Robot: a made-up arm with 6 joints.
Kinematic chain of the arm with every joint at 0, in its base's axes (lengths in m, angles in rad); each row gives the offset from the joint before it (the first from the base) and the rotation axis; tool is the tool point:
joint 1: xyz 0 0 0.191 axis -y
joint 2: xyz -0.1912 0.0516 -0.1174 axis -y
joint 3: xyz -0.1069 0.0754 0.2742 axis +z
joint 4: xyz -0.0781 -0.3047 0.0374 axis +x
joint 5: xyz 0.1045 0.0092 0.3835 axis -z
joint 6: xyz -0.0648 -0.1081 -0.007 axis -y
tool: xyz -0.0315 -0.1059 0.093
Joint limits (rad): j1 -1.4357..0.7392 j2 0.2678..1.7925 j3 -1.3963..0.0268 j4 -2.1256..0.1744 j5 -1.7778..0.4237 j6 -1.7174..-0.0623
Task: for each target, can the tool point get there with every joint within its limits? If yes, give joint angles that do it. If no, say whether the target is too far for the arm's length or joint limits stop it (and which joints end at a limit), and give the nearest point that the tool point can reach.
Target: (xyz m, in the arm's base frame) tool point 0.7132 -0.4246 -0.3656
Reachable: no: joint limits stop it (at a limit: joint 1, joint 2, joint 3, joint 4, joint 5, joint 6) | nearest point -0.0143 -0.1013 -0.0975 | short by 0.840 m
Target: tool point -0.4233 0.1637 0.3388
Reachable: yes | joints 0.2665 0.7647 -0.6140 -1.7189 -0.7609 -0.9974
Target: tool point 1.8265 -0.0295 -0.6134
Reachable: no: too far | nearest point 0.6381 -0.1284 0.5293 | short by 1.652 m
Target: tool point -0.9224 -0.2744 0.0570
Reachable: yes | joints 0.0194 1.4732 -0.5309 -0.0528 -1.2021 -1.4736
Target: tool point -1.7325 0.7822 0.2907
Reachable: no: too far | nearest point -1.2192 0.1763 0.2612 | short by 0.795 m
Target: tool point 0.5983 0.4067 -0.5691
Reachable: no: joint limits stop it (at a limit: joint 1, joint 2, joint 3, joint 4, joint 5, joint 6) | nearest point 0.0386 0.2973 -0.3265 | short by 0.620 m
